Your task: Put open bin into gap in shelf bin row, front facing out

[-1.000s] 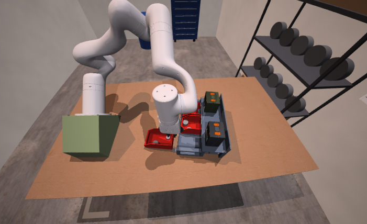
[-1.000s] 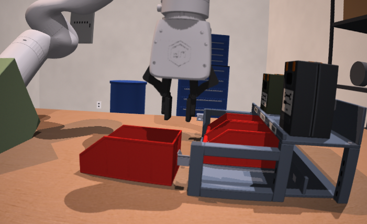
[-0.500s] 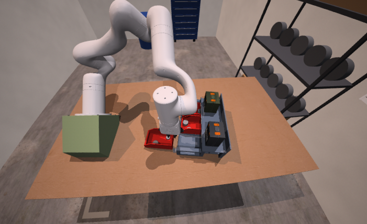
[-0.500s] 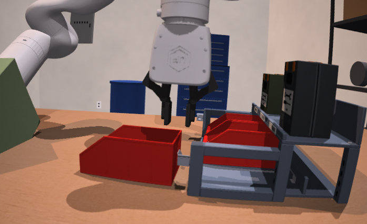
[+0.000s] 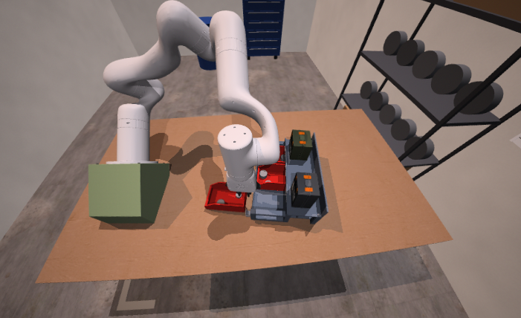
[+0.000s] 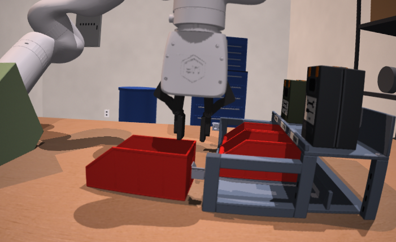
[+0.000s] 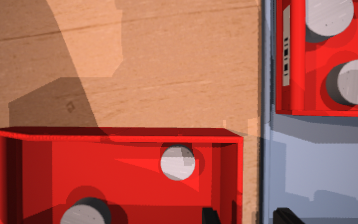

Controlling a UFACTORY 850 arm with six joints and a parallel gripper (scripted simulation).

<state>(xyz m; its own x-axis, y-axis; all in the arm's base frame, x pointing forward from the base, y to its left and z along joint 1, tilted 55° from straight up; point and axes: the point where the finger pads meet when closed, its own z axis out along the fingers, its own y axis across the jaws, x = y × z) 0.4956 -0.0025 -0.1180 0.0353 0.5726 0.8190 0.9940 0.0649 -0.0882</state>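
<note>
Now: the grey disc 110 mm behind my hand, 100 mm below it and 20 mm to the right of it. The rest, counted from my hand: grey shelf 160 mm ahead, 110 mm to the left, 40 mm below.
</note>
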